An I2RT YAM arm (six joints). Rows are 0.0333 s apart.
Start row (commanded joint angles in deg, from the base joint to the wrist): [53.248 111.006 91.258 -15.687 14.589 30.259]
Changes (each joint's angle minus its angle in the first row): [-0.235 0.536 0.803 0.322 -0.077 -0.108]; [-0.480 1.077 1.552 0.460 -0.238 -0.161]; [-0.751 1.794 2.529 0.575 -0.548 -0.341]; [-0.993 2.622 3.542 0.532 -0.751 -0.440]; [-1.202 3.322 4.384 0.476 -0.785 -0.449]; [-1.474 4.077 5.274 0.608 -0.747 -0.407]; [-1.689 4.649 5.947 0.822 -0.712 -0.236]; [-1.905 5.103 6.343 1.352 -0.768 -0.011]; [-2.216 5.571 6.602 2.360 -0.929 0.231]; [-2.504 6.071 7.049 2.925 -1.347 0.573]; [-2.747 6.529 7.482 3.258 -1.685 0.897]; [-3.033 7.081 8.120 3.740 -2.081 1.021]
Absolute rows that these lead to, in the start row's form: [53.013 111.542 92.061 -15.365 14.512 30.151]; [52.768 112.083 92.810 -15.227 14.351 30.098]; [52.497 112.800 93.787 -15.112 14.041 29.918]; [52.255 113.628 94.800 -15.155 13.838 29.819]; [52.046 114.328 95.642 -15.211 13.804 29.810]; [51.774 115.083 96.532 -15.079 13.842 29.852]; [51.559 115.655 97.205 -14.865 13.877 30.023]; [51.343 116.109 97.601 -14.335 13.821 30.248]; [51.032 116.577 97.860 -13.327 13.660 30.490]; [50.744 117.077 98.307 -12.762 13.242 30.832]; [50.501 117.535 98.740 -12.429 12.904 31.156]; [50.215 118.087 99.378 -11.947 12.508 31.280]
